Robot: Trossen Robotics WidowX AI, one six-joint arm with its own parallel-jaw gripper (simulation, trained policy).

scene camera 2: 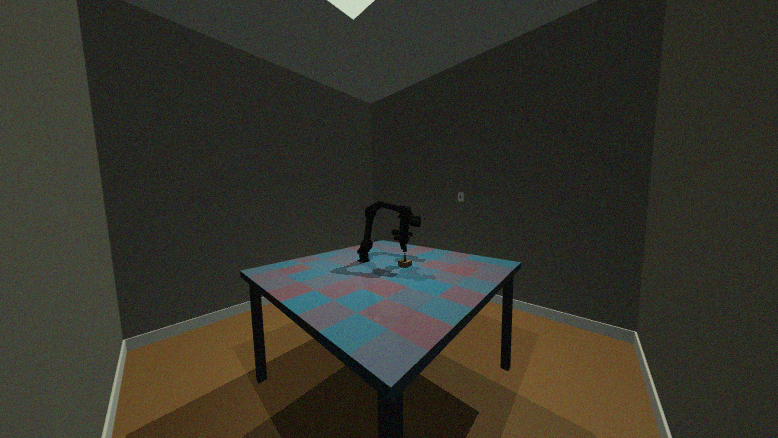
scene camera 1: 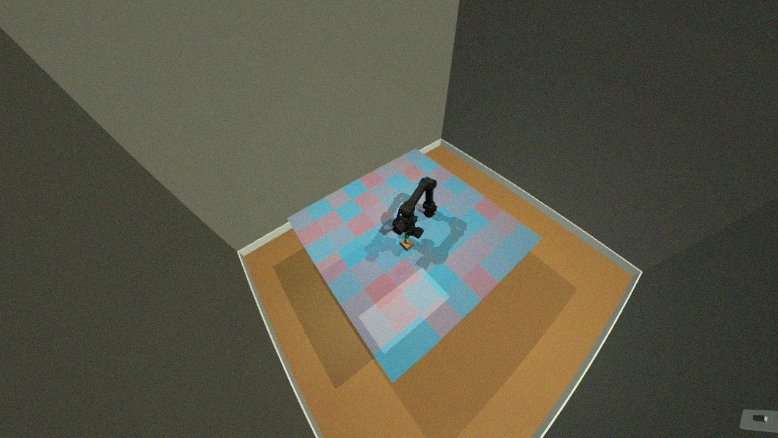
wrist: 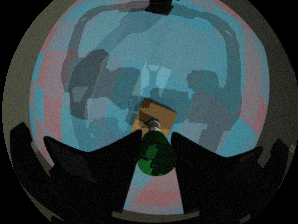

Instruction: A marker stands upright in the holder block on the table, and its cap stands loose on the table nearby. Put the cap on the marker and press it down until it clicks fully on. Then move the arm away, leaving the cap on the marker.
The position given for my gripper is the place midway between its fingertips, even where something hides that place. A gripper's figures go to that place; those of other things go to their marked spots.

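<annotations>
Green cap (wrist: 156, 157), 7 cm from the lens. My gripper (wrist: 156, 135), 10 cm from the lens.
</annotations>
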